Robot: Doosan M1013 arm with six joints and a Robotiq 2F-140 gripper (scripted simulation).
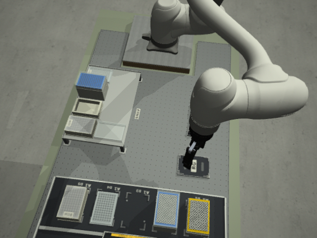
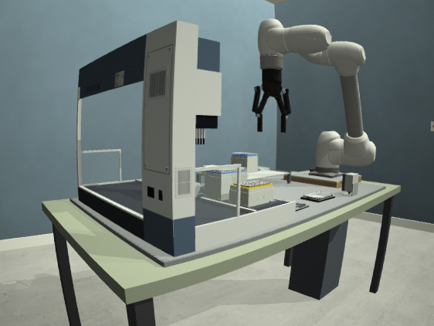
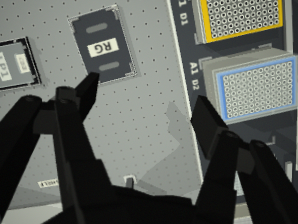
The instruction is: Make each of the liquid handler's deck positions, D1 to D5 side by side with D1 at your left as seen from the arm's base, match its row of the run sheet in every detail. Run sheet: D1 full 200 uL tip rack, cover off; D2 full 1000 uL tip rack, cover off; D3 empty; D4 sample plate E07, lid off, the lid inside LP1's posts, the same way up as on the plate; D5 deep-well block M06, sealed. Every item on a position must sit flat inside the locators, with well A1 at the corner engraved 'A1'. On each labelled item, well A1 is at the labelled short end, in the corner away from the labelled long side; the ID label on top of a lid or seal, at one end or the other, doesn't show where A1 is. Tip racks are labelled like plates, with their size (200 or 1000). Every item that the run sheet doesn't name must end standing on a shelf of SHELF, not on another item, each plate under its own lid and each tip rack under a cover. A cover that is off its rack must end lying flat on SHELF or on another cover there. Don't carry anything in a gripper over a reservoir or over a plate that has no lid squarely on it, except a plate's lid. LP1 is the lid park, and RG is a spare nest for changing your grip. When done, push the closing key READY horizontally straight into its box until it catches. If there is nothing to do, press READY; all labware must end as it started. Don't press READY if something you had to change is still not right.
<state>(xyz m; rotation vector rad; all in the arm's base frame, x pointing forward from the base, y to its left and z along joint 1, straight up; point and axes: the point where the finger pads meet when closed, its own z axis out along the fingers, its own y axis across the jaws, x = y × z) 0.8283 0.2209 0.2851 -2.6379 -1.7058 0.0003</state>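
My gripper is now 170 mm short of the yellow-rimmed tip rack, 60 mm to the right of it and 210 mm above it. Also, from my hand: clear lid: 310 mm behind, 40 mm to the left, 300 mm below; then blue-rimmed tip rack: 160 mm ahead, 80 mm to the right, 190 mm below; then RG nest: 90 mm behind, 30 mm to the left, 310 mm below.
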